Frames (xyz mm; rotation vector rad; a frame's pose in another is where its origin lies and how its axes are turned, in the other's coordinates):
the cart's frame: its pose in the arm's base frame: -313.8 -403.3 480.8 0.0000 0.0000 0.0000
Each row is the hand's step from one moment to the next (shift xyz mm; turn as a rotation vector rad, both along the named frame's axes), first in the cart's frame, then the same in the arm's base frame.
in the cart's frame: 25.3 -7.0 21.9 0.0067 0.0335 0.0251
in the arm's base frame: 25.3 -7.0 21.9 0.0067 0.0335 0.0251
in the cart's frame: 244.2 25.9 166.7 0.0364 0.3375 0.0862
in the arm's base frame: 244.2 25.9 166.7 0.0364 0.3375 0.0862
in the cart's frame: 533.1 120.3 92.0 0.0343 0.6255 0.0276
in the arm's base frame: 533.1 120.3 92.0 0.0343 0.6255 0.0276
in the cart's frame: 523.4 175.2 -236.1 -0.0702 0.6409 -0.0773
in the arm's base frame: 523.4 175.2 -236.1 -0.0702 0.6409 -0.0773
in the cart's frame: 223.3 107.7 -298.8 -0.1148 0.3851 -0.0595
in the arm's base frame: 223.3 107.7 -298.8 -0.1148 0.3851 -0.0595
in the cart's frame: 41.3 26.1 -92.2 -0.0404 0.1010 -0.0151
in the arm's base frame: 41.3 26.1 -92.2 -0.0404 0.1010 -0.0151
